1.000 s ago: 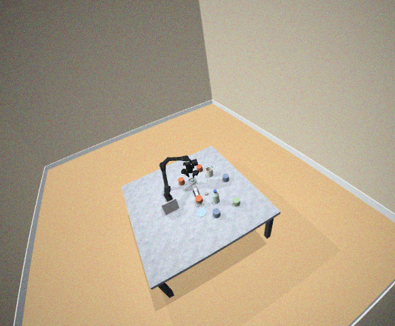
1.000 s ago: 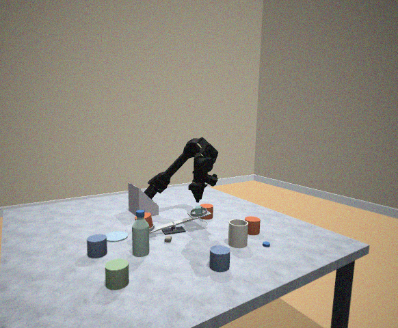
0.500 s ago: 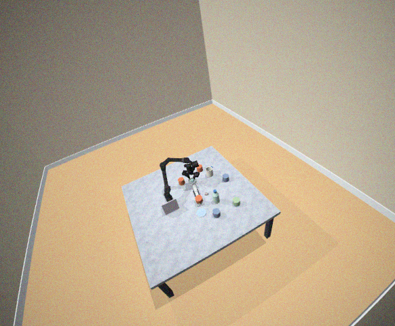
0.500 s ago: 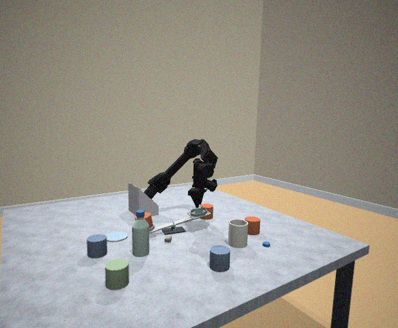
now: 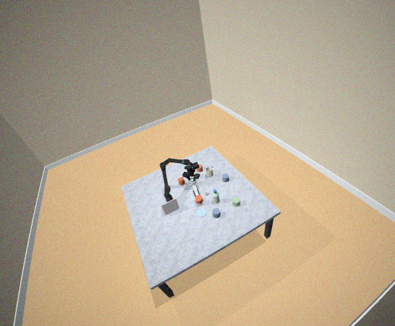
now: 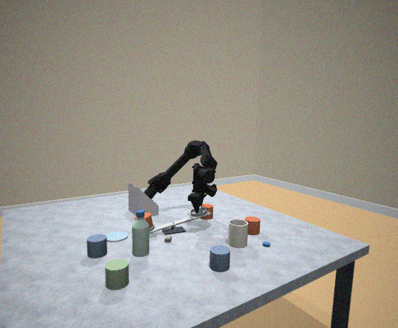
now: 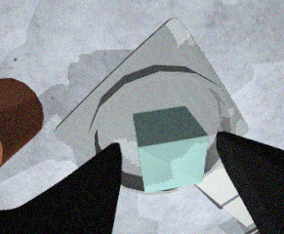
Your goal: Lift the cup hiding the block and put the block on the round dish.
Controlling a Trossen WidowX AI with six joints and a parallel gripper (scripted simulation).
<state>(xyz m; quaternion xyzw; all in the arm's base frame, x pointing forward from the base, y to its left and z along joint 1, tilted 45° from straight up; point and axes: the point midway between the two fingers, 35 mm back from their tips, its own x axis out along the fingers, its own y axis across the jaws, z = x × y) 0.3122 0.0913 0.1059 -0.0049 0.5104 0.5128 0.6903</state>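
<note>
My gripper tip is 8 cm past the pale blue round dish, 37 cm to the left of it and 8 cm above it. The rest, counted from my gripper tip: balance (2 cm behind, 12 cm to the right, 5 cm below); brown block (7 cm ahead, 19 cm to the right, 7 cm below); beige cup (23 cm ahead, 5 cm to the left, 4 cm below).
</note>
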